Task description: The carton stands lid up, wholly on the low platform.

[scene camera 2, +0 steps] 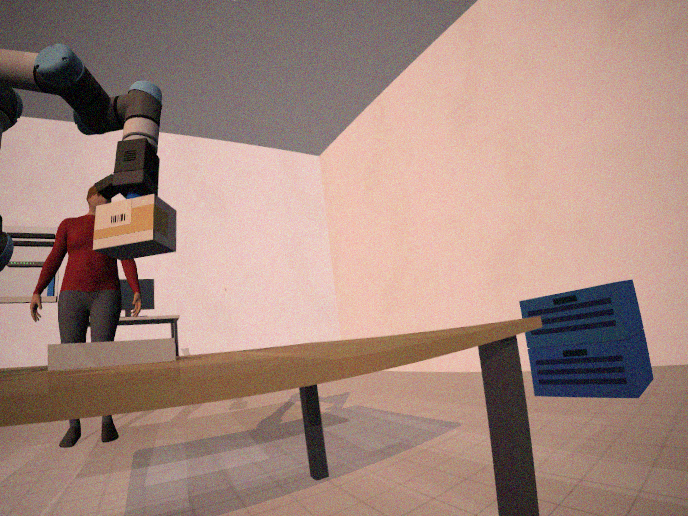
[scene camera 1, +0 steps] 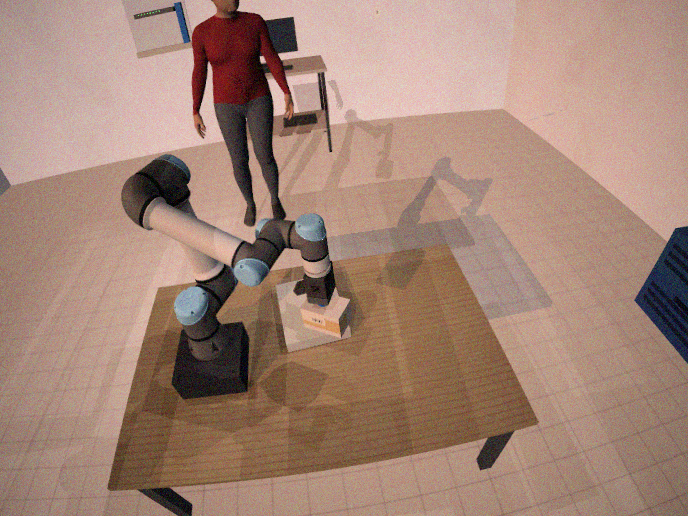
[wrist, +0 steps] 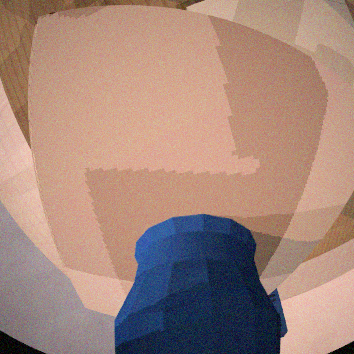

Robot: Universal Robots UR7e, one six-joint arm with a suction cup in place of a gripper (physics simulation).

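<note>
The carton is pale, with an orange band and a barcode label on one long side. It hangs level from my suction cup, which is blue and seated on its upper face. That face looks plain in the wrist view; I cannot tell whether it is the lid. The underside is hidden. The low platform is a pale slab on the table. In scene camera 2 a wide gap of air separates the carton from the platform.
The wooden table carries the dark robot base left of the platform. A person in a red top stands behind the table. A desk stands behind the person. Blue boxes are at the right.
</note>
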